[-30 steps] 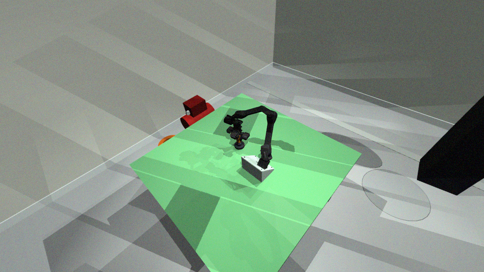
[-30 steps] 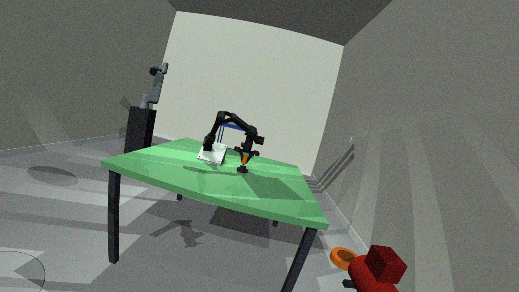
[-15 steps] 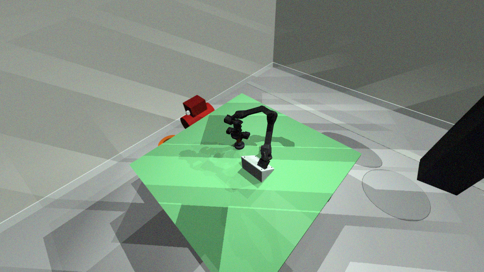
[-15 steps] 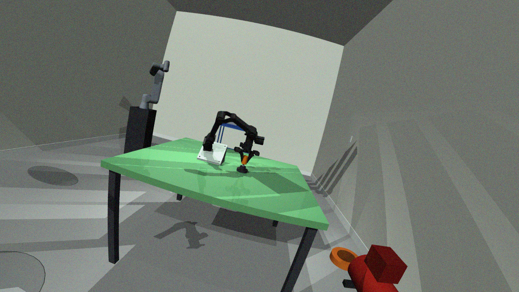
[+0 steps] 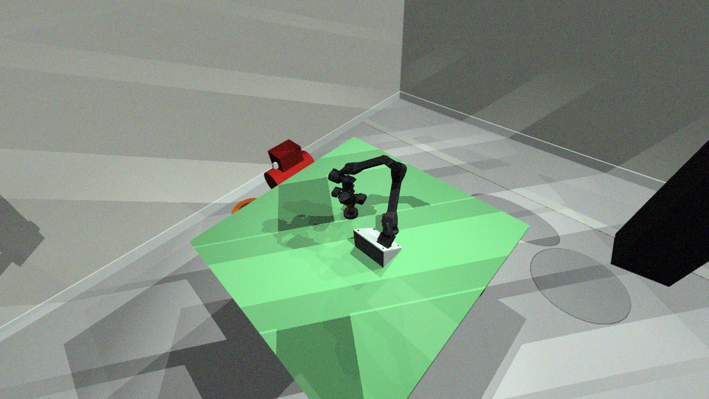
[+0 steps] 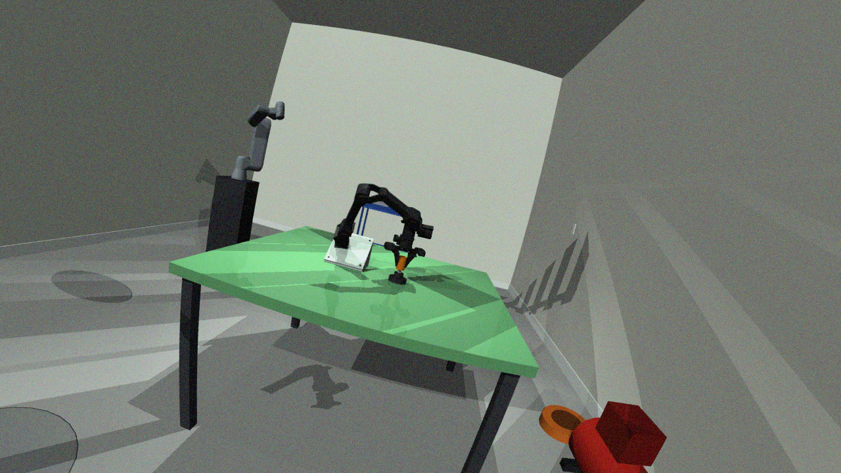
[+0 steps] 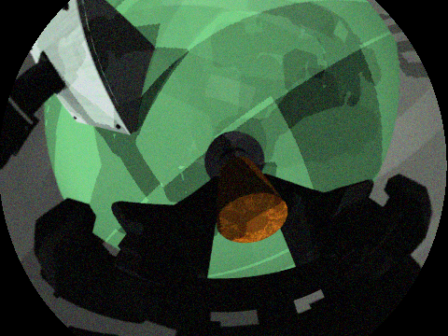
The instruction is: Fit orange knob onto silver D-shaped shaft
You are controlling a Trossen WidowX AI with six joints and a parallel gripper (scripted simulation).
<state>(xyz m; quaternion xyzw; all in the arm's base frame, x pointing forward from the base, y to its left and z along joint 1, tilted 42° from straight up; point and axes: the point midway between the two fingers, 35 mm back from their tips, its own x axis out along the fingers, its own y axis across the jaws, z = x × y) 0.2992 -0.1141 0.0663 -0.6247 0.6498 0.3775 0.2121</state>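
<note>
The orange knob lies 3 cm above my gripper tip. Round my gripper tip: dark round pedestal: 4 cm below.
</note>
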